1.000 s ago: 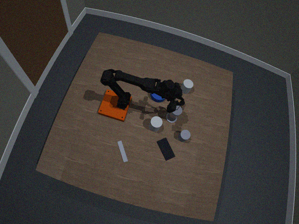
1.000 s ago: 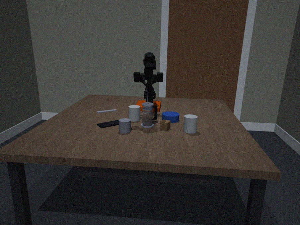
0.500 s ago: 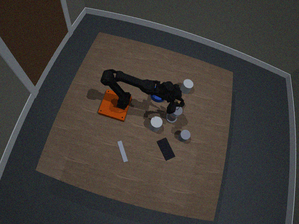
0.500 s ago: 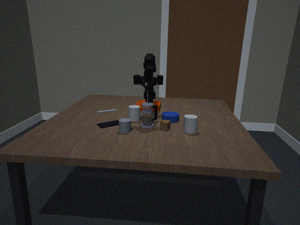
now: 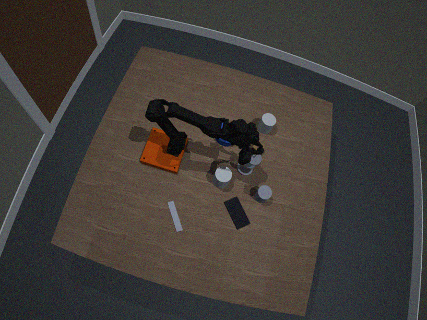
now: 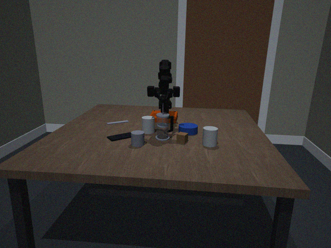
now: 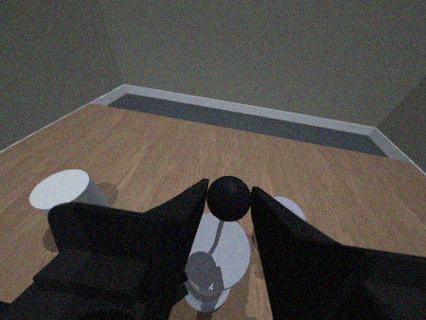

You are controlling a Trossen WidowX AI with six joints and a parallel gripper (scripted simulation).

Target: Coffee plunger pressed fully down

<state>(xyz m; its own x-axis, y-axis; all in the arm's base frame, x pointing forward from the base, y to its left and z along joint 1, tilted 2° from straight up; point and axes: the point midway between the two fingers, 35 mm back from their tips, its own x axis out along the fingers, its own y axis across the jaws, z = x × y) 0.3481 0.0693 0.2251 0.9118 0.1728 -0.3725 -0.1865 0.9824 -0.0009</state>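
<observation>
Now: gripper tip 3 cm past the coffee press, 1 cm to the right of it and 12 cm above it. From my gripper tip the other things lie so: small brown cube (12 cm to the left, 21 cm below); then blue disc (18 cm behind, 12 cm to the left, 21 cm below).
</observation>
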